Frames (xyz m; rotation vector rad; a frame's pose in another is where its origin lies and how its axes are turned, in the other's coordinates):
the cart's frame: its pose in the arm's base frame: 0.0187 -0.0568 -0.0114 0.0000 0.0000 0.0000
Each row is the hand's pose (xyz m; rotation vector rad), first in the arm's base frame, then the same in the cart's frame.
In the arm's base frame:
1: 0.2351 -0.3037 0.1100 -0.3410 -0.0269 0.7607
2: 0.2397 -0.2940 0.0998 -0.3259 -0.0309 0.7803
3: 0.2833 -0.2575 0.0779 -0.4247 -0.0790 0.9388
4: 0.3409 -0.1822 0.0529 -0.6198 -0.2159 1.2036
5: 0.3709 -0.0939 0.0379 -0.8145 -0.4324 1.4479
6: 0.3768 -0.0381 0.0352 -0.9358 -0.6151 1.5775
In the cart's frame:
1: 0.2164 -0.2469 0.1214 -0.3410 -0.0269 0.7607
2: 0.2210 -0.2372 0.1112 -0.3259 -0.0309 0.7803
3: 0.2646 -0.2007 0.0893 -0.4247 -0.0790 0.9388
4: 0.3222 -0.1254 0.0643 -0.6198 -0.2159 1.2036
5: 0.3522 -0.0371 0.0493 -0.8145 -0.4324 1.4479
6: 0.3581 0.0187 0.0466 -0.9358 -0.6151 1.5775

